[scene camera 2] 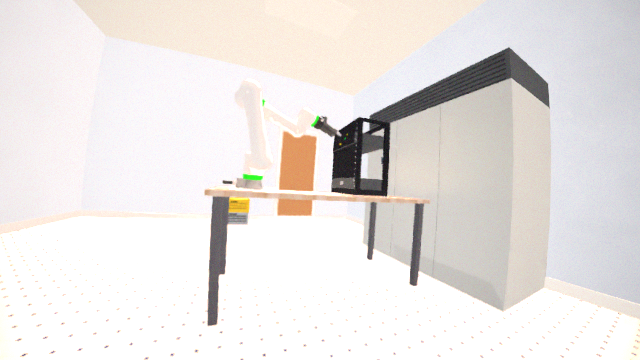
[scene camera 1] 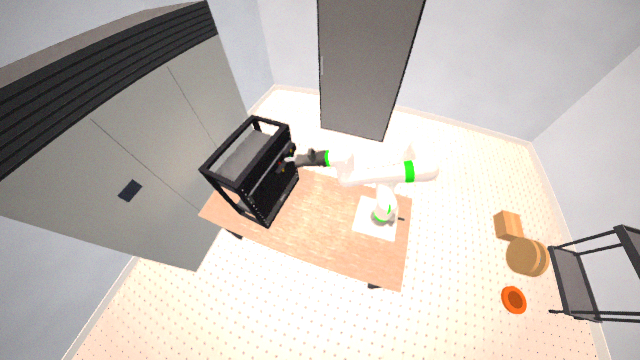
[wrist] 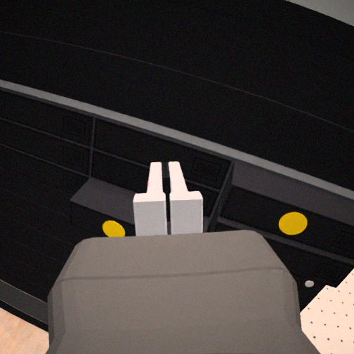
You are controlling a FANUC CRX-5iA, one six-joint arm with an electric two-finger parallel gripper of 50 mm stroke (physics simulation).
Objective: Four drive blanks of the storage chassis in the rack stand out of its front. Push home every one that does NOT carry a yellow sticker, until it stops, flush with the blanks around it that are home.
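Seen in the pictures: gripper, between the fingertips: (scene camera 2: 340, 135) (scene camera 1: 285, 159); arm's base, origin of its link: (scene camera 2: 251, 188) (scene camera 1: 379, 217).
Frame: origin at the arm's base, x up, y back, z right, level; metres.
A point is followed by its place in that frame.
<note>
My gripper (scene camera 1: 287, 159) {x 0.480, y -0.675, z -0.005 m} (scene camera 2: 340, 134) {x 0.480, y -0.675, z -0.005 m} (wrist: 165, 179) is shut and empty, its fingertips over the chassis front, near a black blank (wrist: 122, 159) in the middle column that looks home. Whether they touch it cannot be told. In the wrist view, a blank with a yellow sticker (wrist: 293, 223) stands out at right. Another blank with a yellow sticker (wrist: 113, 228) stands out at lower left, partly behind the gripper. A red mark (wrist: 148, 184) shows beside the left finger; its blank is mostly hidden. A pale round mark (wrist: 309, 283) is on a blank at lower right; its depth is unclear.
The black open rack (scene camera 1: 220, 176) {x 0.595, y -0.913, z -0.275 m} (scene camera 2: 387, 160) {x 0.286, y -0.987, z 0.225 m} stands on the wooden table (scene camera 1: 320, 220) {x -0.012, y -0.435, z -0.132 m} (scene camera 2: 320, 195) {x -0.013, y -0.378, z 0.281 m}. The chassis's grey top edge (wrist: 125, 119) runs above the blanks. Tall grey cabinets (scene camera 1: 150, 135) (scene camera 2: 470, 175) stand behind the rack. A dark cabinet (scene camera 1: 365, 65) stands beyond the arm.
</note>
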